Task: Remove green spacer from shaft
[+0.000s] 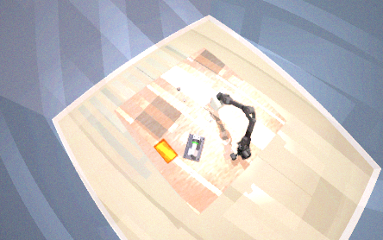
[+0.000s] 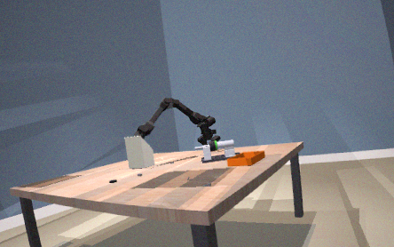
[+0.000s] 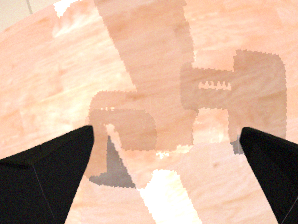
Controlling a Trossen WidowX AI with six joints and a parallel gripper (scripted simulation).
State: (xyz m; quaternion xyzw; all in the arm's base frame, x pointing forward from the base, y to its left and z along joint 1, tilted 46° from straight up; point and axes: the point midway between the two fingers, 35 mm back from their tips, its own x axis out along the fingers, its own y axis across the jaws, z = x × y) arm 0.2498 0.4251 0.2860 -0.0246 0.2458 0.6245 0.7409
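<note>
The green spacer is 370 mm to the right of my gripper tip, 210 mm ahead of it and 60 mm above it. Also, from my gripper tip: orange flat block (520 mm to the right, 440 mm ahead, 10 mm below); then grey shaft (390 mm to the right, 180 mm ahead, 60 mm above).
</note>
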